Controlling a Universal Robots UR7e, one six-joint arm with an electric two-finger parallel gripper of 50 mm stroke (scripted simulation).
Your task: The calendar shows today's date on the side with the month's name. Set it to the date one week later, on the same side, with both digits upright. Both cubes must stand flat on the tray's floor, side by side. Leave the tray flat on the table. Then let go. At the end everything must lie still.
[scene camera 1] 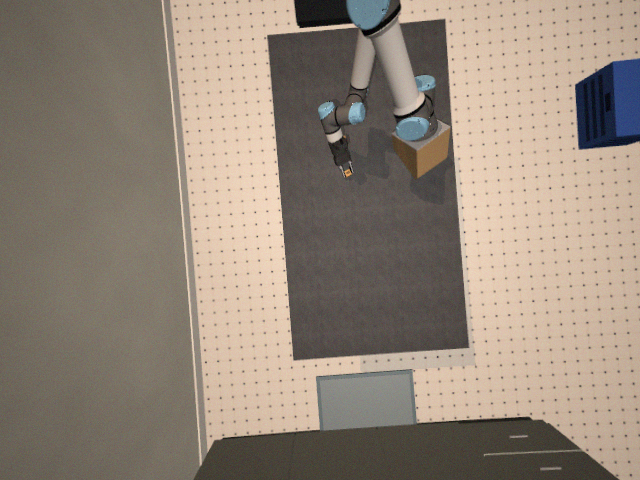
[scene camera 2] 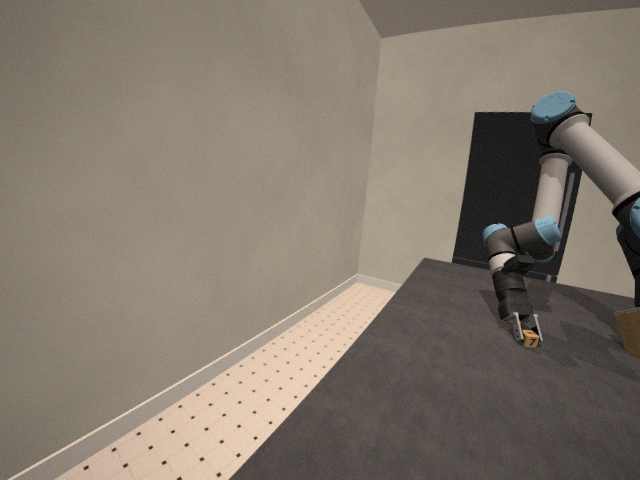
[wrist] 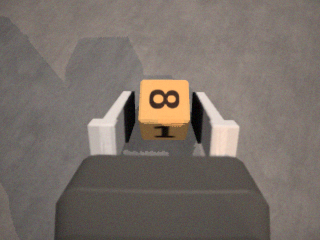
Path:
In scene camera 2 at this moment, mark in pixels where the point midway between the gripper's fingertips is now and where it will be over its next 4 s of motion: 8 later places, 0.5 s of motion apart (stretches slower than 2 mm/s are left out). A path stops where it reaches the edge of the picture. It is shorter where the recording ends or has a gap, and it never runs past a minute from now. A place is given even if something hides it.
My gripper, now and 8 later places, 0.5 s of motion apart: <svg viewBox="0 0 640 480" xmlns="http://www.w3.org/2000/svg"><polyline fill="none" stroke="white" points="529,341 530,336 534,322 537,314 538,315 537,314 537,315 536,314 537,315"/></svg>

